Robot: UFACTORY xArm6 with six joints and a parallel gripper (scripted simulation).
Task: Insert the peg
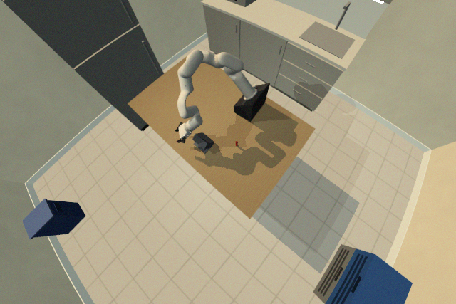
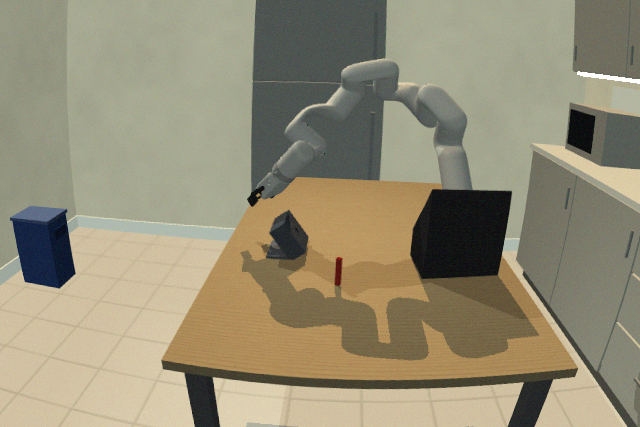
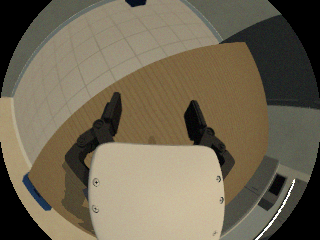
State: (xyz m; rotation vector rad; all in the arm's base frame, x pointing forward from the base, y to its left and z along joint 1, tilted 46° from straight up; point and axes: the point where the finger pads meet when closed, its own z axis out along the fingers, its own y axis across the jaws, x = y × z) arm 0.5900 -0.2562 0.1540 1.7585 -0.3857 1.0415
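Right now my hand is 22 cm past the red peg, 39 cm to the right of it and 8 cm above it.
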